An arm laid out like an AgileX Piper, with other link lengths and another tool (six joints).
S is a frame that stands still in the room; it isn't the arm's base.
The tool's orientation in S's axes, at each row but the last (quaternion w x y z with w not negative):
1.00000, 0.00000, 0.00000, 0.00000
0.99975, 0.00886, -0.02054, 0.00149
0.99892, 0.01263, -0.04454, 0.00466
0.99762, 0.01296, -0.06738, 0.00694
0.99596, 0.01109, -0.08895, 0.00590
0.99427, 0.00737, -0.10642, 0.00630
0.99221, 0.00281, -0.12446, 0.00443
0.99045, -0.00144, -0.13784, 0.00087
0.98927, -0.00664, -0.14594, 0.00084
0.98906, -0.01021, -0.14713, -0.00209
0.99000, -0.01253, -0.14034, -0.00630
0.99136, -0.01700, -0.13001, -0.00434
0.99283, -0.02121, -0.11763, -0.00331
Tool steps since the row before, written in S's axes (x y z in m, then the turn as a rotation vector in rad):
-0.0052, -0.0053, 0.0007, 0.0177, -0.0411, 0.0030
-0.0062, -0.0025, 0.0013, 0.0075, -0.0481, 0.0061
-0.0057, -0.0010, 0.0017, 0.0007, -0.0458, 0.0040
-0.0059, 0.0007, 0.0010, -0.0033, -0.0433, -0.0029
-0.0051, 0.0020, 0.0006, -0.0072, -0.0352, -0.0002
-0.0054, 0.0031, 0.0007, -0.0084, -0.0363, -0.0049
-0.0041, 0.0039, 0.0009, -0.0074, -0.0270, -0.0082
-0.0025, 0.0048, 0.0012, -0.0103, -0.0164, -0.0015
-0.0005, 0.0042, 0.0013, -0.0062, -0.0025, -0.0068
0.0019, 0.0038, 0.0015, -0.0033, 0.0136, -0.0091
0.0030, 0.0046, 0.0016, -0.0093, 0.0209, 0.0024
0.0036, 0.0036, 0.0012, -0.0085, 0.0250, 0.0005
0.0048, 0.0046, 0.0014, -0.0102, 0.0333, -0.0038
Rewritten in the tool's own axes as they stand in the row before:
-0.0052, -0.0053, 0.0007, 0.0177, -0.0411, 0.0030
-0.0061, -0.0025, 0.0016, 0.0076, -0.0480, 0.0066
-0.0055, -0.0009, 0.0022, 0.0007, -0.0457, 0.0051
-0.0057, 0.0008, 0.0018, -0.0042, -0.0433, -0.0013
-0.0049, 0.0021, 0.0014, -0.0075, -0.0351, 0.0019
-0.0051, 0.0032, 0.0018, -0.0096, -0.0362, -0.0024
-0.0037, 0.0039, 0.0019, -0.0094, -0.0270, -0.0059
-0.0021, 0.0048, 0.0018, -0.0104, -0.0164, 0.0013
-0.0001, 0.0042, 0.0014, -0.0079, -0.0024, -0.0048
0.0023, 0.0038, 0.0010, -0.0058, 0.0138, -0.0075
0.0033, 0.0046, 0.0008, -0.0085, 0.0207, 0.0054
0.0038, 0.0036, 0.0004, -0.0082, 0.0249, 0.0035
0.0050, 0.0046, 0.0004, -0.0109, 0.0333, 0.0001

